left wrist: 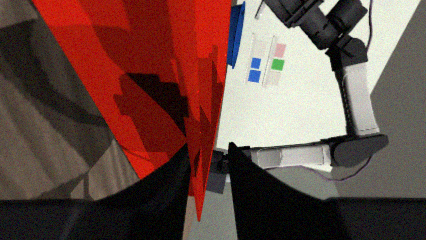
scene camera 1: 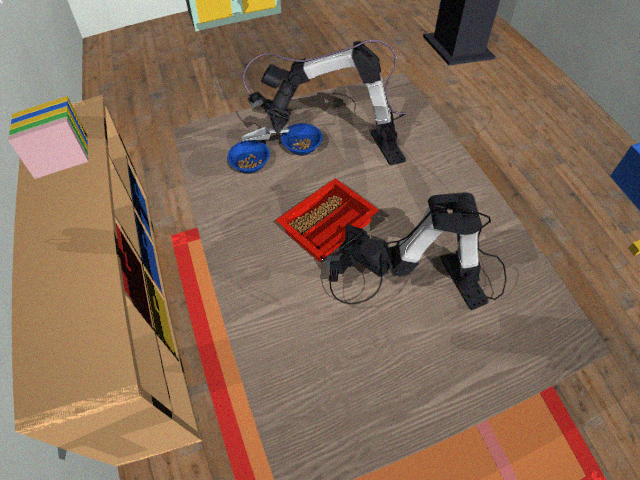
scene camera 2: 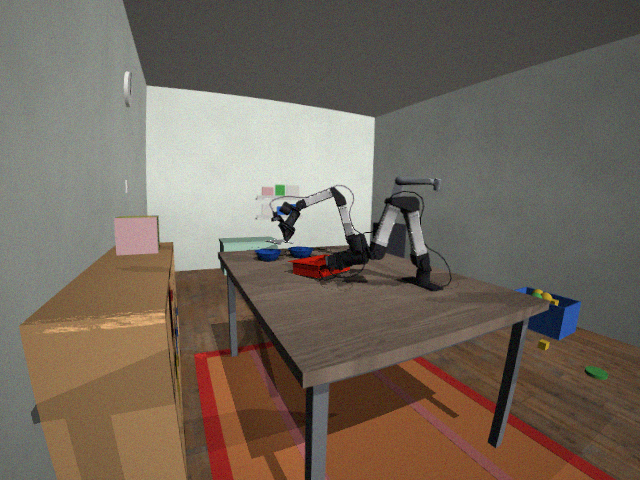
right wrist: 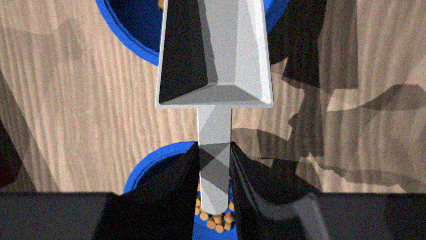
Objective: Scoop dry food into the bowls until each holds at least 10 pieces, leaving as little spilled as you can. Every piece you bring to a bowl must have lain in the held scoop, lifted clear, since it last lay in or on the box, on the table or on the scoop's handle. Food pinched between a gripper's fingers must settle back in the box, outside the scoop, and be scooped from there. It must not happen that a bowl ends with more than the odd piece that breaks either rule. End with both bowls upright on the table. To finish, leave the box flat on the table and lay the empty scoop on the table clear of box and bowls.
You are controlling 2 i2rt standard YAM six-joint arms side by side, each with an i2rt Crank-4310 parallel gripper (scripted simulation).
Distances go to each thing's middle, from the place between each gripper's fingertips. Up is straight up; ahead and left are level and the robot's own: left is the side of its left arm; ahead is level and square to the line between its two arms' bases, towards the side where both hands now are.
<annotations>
Right now my right hand is 50 mm short of the grey scoop (right wrist: pixel 214 63). From my right hand the other things lie so: red box (scene camera 1: pixel 326 236) (60 mm behind, 420 mm to the left, 50 mm below).
I see the red box 80 mm to the right of my left hand (scene camera 1: pixel 347 227), 40 mm ahead of it and 30 mm below it. Round my left hand: grey scoop 500 mm to the right, 150 mm ahead, 10 mm above.
</annotations>
